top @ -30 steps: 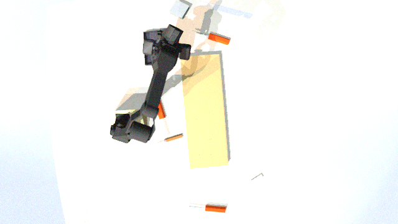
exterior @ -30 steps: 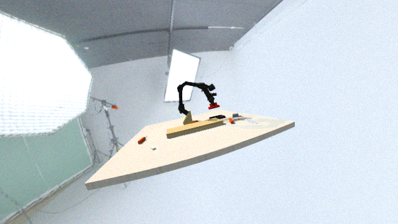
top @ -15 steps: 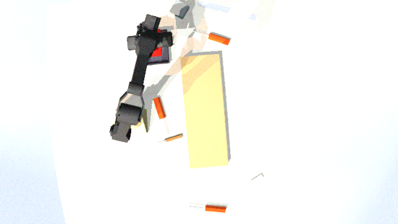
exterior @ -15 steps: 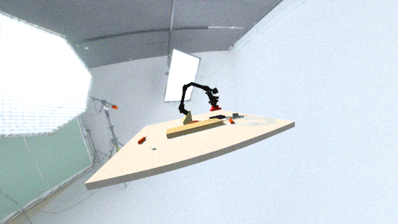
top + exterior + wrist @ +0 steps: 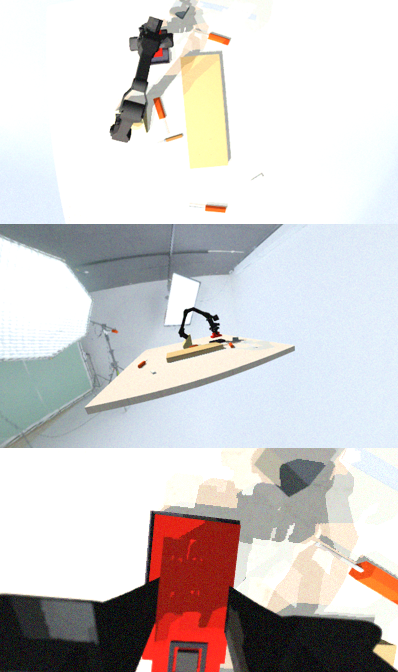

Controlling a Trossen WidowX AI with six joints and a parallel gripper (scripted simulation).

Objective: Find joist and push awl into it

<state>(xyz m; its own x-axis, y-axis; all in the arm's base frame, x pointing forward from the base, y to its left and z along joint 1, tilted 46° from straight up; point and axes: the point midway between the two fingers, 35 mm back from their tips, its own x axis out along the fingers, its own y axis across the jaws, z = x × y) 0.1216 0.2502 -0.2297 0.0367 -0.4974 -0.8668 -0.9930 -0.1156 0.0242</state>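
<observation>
The dark grey tray lies 80 mm below my gripper tip and 10 mm to the right of it. From my gripper tip the other things lie so: red stud finder (20 mm to the right, 20 mm above); then pale grey block (180 mm to the left, 110 mm ahead, 80 mm below); then awl (450 mm to the right, 90 mm below, 70 mm ahead).
</observation>
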